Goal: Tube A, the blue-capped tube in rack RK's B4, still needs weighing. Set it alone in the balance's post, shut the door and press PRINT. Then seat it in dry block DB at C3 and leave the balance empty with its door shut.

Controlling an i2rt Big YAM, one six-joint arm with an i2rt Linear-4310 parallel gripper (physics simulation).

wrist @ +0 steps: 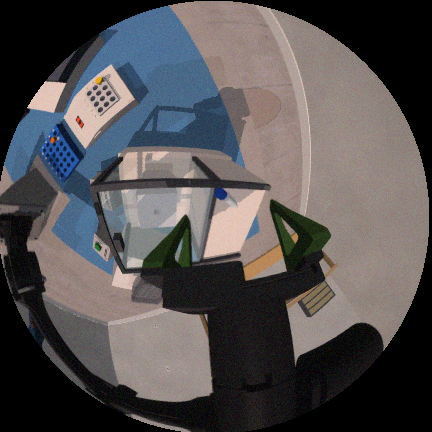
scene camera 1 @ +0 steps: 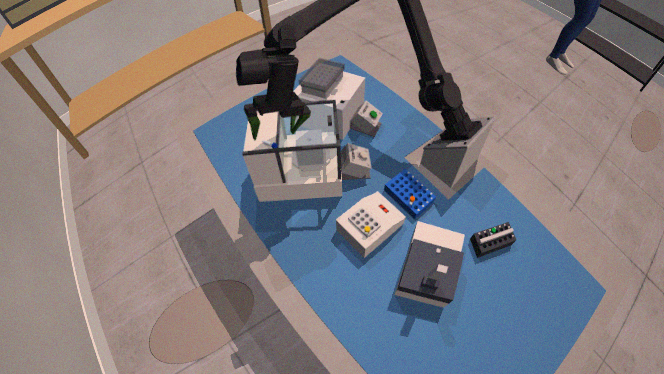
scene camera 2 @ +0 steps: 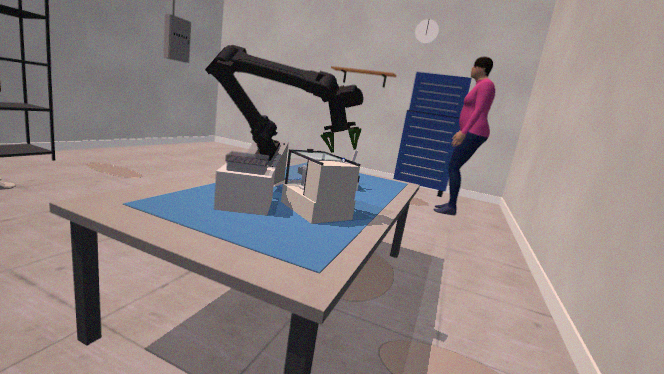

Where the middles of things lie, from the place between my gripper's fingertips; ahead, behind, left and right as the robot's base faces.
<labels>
I see my gripper 70 mm past the balance (scene camera 1: 307,164), 30 mm to the left of it and 130 mm above it. Round my hand: lidded unit (scene camera 2: 244,184) 300 mm behind, 150 mm to the right, 150 mm below.
</labels>
